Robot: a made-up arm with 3 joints. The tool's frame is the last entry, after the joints.
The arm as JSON. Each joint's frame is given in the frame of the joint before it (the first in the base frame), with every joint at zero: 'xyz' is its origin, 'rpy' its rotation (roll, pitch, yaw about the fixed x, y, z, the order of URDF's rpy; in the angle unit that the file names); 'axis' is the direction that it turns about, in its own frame. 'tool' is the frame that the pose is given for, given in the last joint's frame.
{
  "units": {
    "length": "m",
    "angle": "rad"
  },
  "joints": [
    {
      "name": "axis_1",
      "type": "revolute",
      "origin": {
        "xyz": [
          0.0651,
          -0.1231,
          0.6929
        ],
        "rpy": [
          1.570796,
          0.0,
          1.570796
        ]
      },
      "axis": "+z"
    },
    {
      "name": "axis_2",
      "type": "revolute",
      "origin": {
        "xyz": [
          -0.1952,
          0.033,
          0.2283
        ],
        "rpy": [
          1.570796,
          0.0,
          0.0
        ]
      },
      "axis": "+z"
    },
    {
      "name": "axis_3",
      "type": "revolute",
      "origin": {
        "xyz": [
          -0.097,
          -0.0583,
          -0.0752
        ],
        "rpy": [
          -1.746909,
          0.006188,
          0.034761
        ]
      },
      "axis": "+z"
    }
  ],
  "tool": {
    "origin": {
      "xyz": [
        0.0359,
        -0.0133,
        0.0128
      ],
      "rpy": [
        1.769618,
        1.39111,
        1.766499
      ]
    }
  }
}
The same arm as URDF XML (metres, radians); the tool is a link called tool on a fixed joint. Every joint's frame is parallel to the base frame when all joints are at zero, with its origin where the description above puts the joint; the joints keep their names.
<robot name="arm">
<joint name="tool_joint" type="fixed"><parent link="link3"/><child link="tool"/><origin xyz="0.0162 0.0354 -0.0106" rpy="1.5708 0 3.1416"/></joint>
<joint name="axis_3" type="continuous"><parent link="link2"/><child link="link3"/><origin xyz="-0.0583 -0.097 0.0752" rpy="0 0 0"/><axis xyz="0.9839 -0.0353 0.1752"/></joint>
<joint name="axis_2" type="continuous"><parent link="link1"/><child link="link2"/><origin xyz="0.2283 -0.1952 0.033" rpy="0 0 0"/><axis xyz="0 0 -1"/></joint>
<joint name="axis_1" type="continuous"><parent link="base"/><child link="link1"/><origin xyz="0.0651 -0.1231 0.6929" rpy="0 0 0"/><axis xyz="1 0 0"/></joint>
<link name="base"/>
<link name="link1"/>
<link name="link2"/>
<link name="link3"/>
<link name="tool"/>
</robot>

